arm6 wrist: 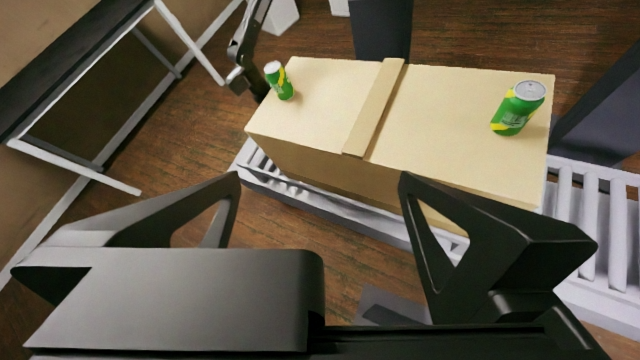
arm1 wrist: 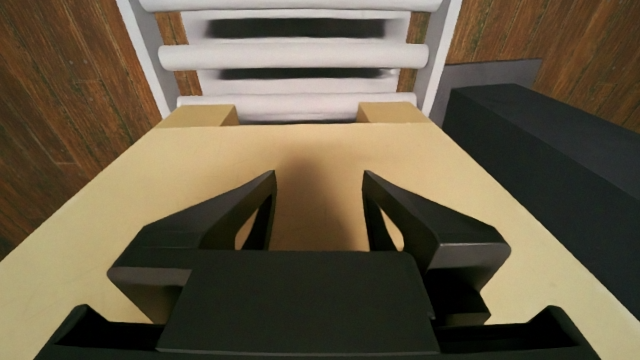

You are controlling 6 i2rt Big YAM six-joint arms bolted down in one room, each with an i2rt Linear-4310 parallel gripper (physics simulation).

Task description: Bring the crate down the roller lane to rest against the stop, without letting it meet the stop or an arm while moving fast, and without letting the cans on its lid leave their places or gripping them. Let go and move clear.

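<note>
The tan crate (arm1 wrist: 320, 140) (arm6 wrist: 450, 125) sits on the roller lane (arm1 wrist: 295, 56) (arm6 wrist: 618, 230). A batten crosses its lid. A green can (arm6 wrist: 280, 81) stands upright near the lid's far left corner, and another green can (arm6 wrist: 517, 109) stands upright near the right end. Arm1's gripper (arm1 wrist: 319, 172) is open in front of a broad tan crate face, with no object between its fingers; whether it touches is unclear. Arm6's gripper (arm6 wrist: 320, 175) is open and empty, on the near side of the crate, apart from it. The lane's stop cannot be made out.
Another arm (arm6 wrist: 242, 50) reaches down at the crate's left end; its fingertips are hidden. A dark post (arm6 wrist: 382, 30) stands behind the crate. A dark block (arm1 wrist: 540, 150) lies right of the crate in the arm1 view. A white-legged table (arm6 wrist: 75, 170) stands at the left.
</note>
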